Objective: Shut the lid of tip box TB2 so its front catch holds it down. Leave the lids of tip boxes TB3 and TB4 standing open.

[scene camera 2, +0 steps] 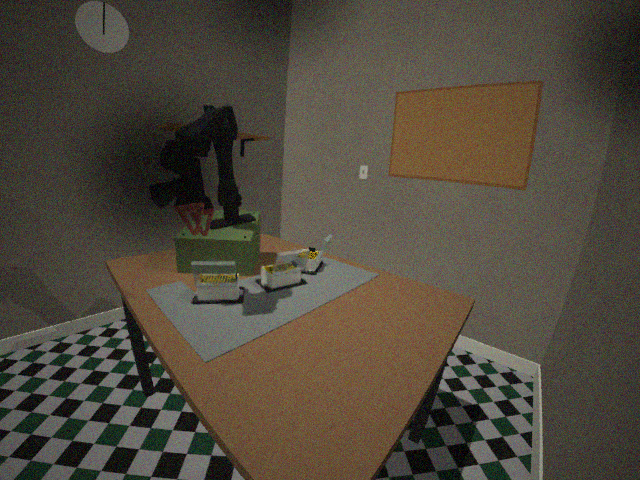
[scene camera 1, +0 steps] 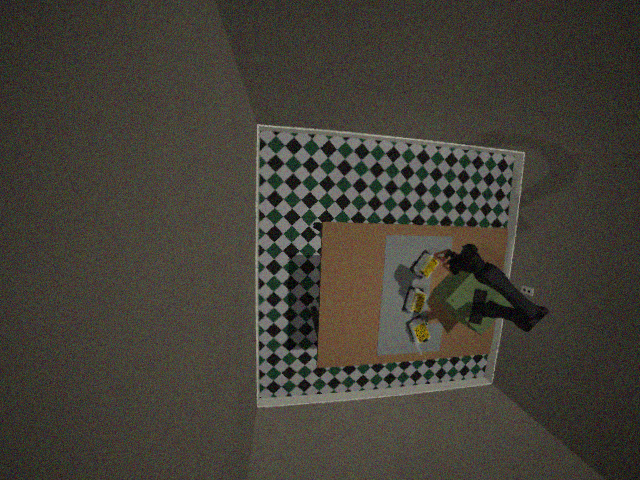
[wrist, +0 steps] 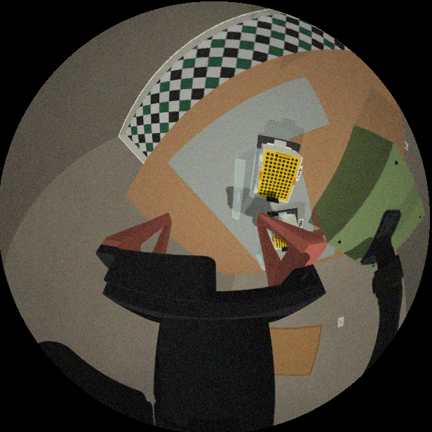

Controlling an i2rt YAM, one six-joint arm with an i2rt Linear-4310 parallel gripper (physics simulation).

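Seen in the pictures: gripper, between the fingertips: (scene camera 2: 200,235) (scene camera 1: 438,259); arm's base, origin of its link: (scene camera 2: 231,222) (scene camera 1: 477,306).
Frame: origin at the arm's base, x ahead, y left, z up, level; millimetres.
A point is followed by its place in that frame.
Observation:
Tip box TB2 (scene camera 1: 428,265) (scene camera 2: 217,289) @(x 338, y -178, z -134 mm) (wrist: 279,175), white with yellow tips, stands on the grey mat. Its translucent lid (scene camera 2: 213,267) @(x 377, y -198, z -45 mm) (wrist: 240,187) stands open, up from the box's left side in the wrist view. Tip box TB4 (scene camera 1: 416,301) @(x 381, y 34, z -31 mm) (scene camera 2: 281,276) @(x 368, y 32, z -115 mm) (wrist: 285,220) is the middle box, and tip box TB3 (scene camera 1: 421,332) (scene camera 2: 311,263) @(x 284, y 226, z -136 mm) stands beyond it. The lids of TB4 and TB3 (scene camera 2: 328,239) @(x 304, y 290, z -37 mm) stand open. My gripper (scene camera 1: 442,258) @(x 376, y -227, z 49 mm) (scene camera 2: 201,232) @(x 376, y -227, z 49 mm) (wrist: 213,217) is open and empty, above and beside TB2, on the green block's side. The right finger partly hides TB4 in the wrist view.
The green block (scene camera 1: 488,299) @(x -55, y -51, z 4 mm) (scene camera 2: 217,255) @(x 119, y -105, z -100 mm) (wrist: 370,200) under the arm's base stands beside the row of boxes. The grey mat (scene camera 1: 395,330) @(x 368, y 287, z -178 mm) (scene camera 2: 206,341) @(x 513, y -268, z -178 mm) (wrist: 210,150) lies on the brown table (scene camera 1: 346,294) @(x 740, y 102, z -181 mm) (scene camera 2: 330,372) @(x 752, y -81, z -181 mm) (wrist: 150,185). Shadows fall across the mat.

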